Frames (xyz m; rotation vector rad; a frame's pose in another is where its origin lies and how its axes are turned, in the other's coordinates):
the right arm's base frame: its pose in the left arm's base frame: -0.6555 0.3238 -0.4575 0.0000 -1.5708 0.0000
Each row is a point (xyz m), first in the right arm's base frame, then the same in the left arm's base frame.
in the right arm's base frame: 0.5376 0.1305 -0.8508
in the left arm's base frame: 0.1953 0.4543 0.0801
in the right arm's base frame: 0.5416 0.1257 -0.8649
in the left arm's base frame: 0.2094 0.4495 0.0841
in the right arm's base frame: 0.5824 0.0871 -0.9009
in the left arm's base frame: 0.2454 0.4109 0.1249
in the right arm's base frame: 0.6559 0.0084 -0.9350
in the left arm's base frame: 0.2795 0.3322 0.1984
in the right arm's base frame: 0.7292 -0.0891 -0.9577
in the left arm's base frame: 0.3022 0.2347 0.2717
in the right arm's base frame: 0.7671 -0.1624 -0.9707
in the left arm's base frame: 0.3152 0.1614 0.3096
